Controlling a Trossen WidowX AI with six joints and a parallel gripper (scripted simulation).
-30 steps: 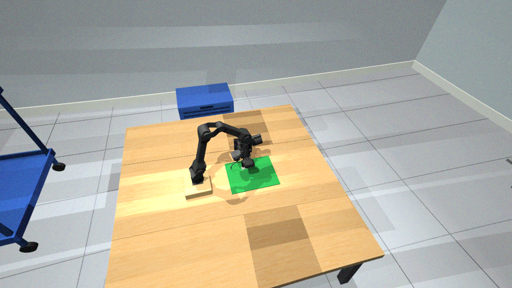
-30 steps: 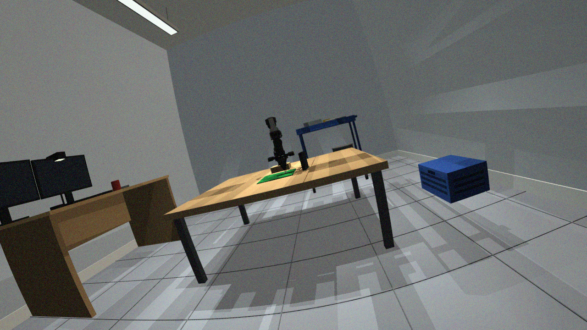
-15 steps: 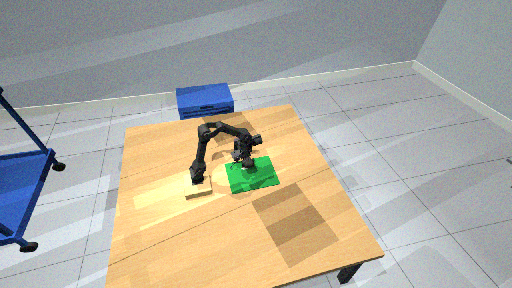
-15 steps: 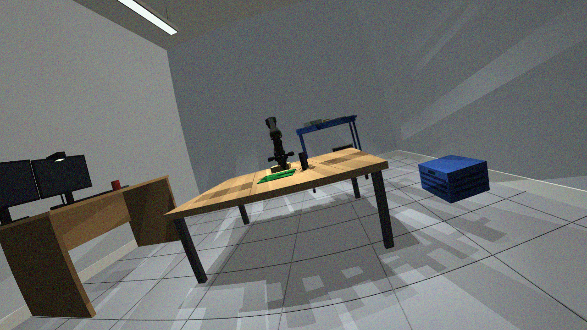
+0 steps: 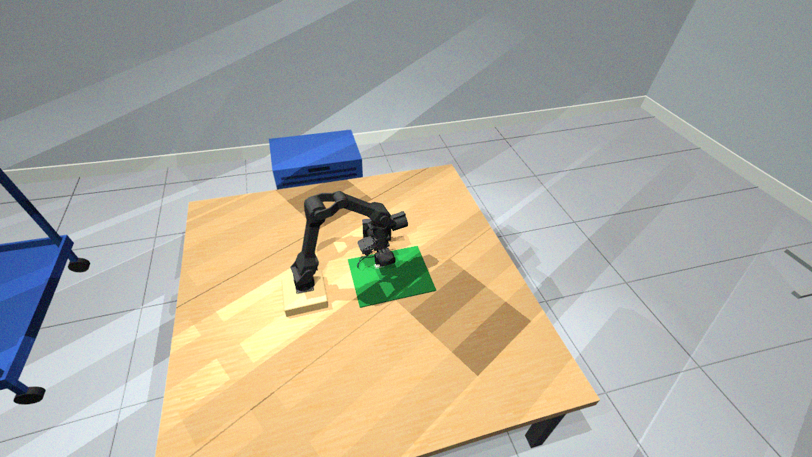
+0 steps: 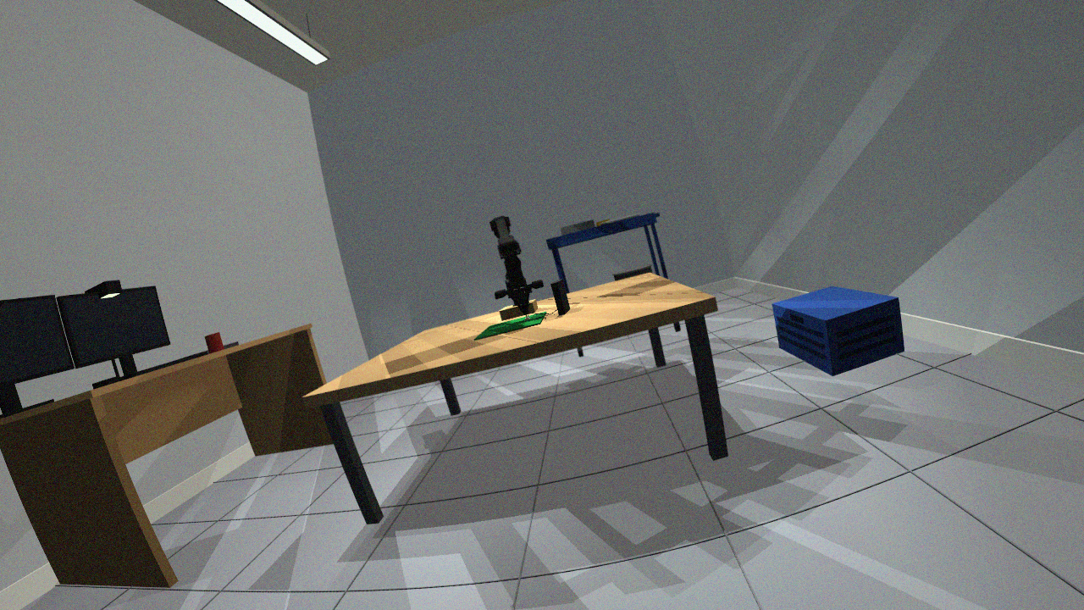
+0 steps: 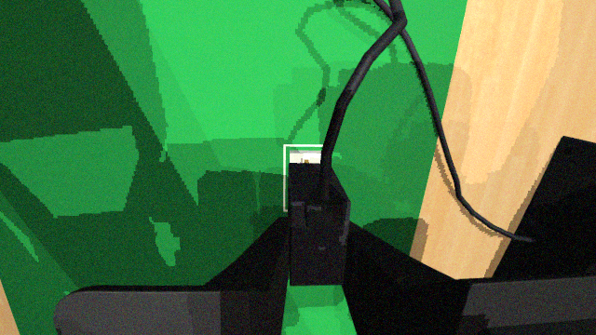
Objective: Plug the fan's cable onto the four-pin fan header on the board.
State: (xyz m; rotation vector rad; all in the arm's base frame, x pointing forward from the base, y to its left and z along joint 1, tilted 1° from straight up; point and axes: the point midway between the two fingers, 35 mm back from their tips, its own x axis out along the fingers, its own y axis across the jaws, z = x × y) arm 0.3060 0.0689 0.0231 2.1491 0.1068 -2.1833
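The black fan plug lies 1 cm behind my gripper tip and 1 cm above it. From my gripper tip the other things lie so: white four-pin header 4 cm below, 1 cm behind; then black fan 14 cm to the left, 2 cm above, 1 cm ahead; then green board 5 cm to the right, 5 cm below, 3 cm ahead.
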